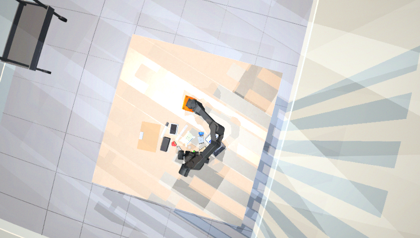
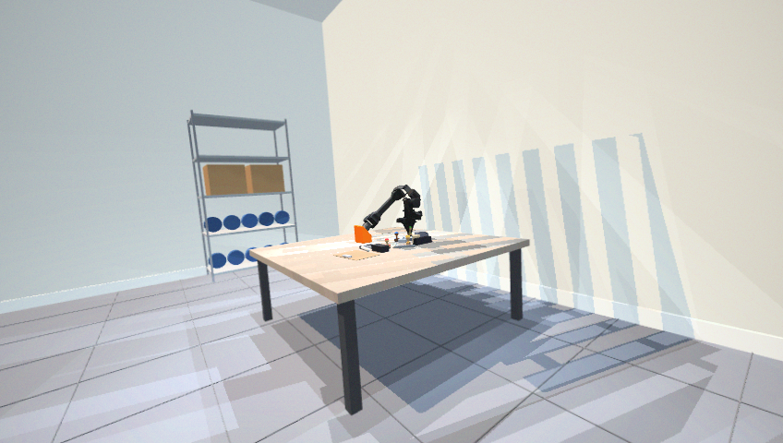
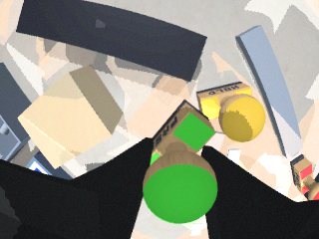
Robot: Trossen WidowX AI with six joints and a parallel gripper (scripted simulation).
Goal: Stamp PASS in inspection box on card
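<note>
Right now the tan block is 70 mm to the left of my gripper tip, 50 mm below it and 40 mm behind it. From my gripper tip the other things lie so: long dark bar (70 mm to the left, 60 mm below, 30 mm ahead); card (90 mm to the right, 80 mm below, 70 mm behind); pass stamp (right at my gripper tip).
</note>
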